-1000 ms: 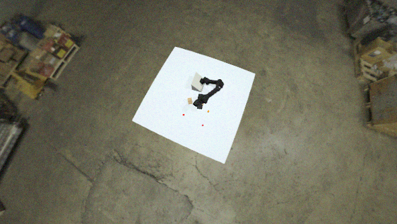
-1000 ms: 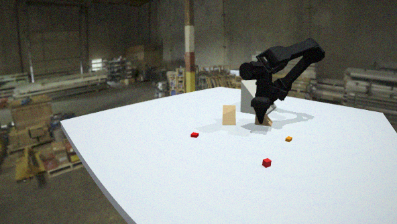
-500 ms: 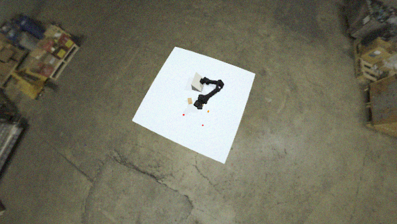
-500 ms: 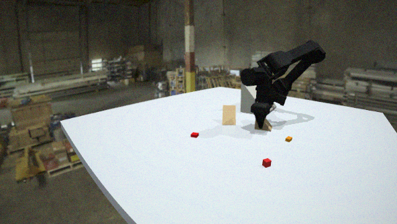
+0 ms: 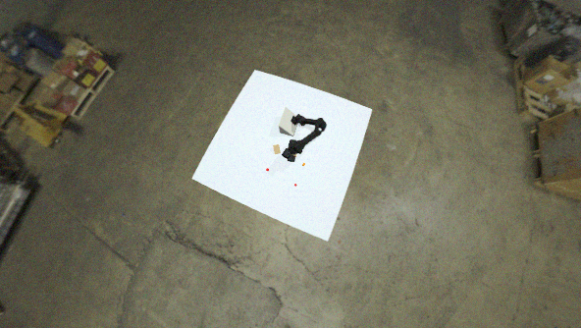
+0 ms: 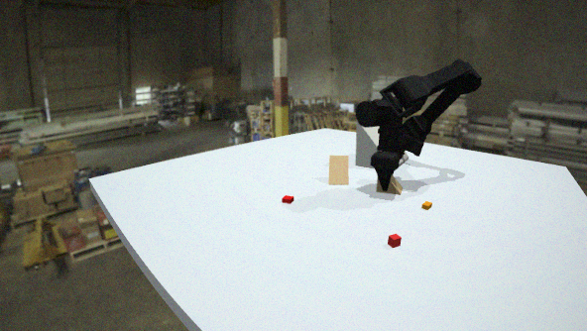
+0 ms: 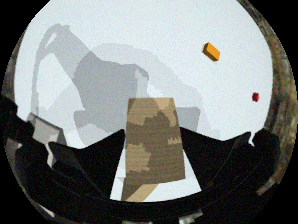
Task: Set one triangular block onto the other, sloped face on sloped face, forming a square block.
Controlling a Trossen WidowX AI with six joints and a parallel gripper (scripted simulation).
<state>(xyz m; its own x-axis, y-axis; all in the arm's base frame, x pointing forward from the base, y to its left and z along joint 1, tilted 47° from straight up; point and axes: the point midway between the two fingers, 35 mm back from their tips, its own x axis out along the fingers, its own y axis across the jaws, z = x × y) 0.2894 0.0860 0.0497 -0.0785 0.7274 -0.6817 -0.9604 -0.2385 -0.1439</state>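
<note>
The tan triangular block is 1 cm to the right of my gripper tip and 1 cm above it. Also, from my gripper tip: orange cube: 13 cm to the left, 5 cm ahead.
</note>
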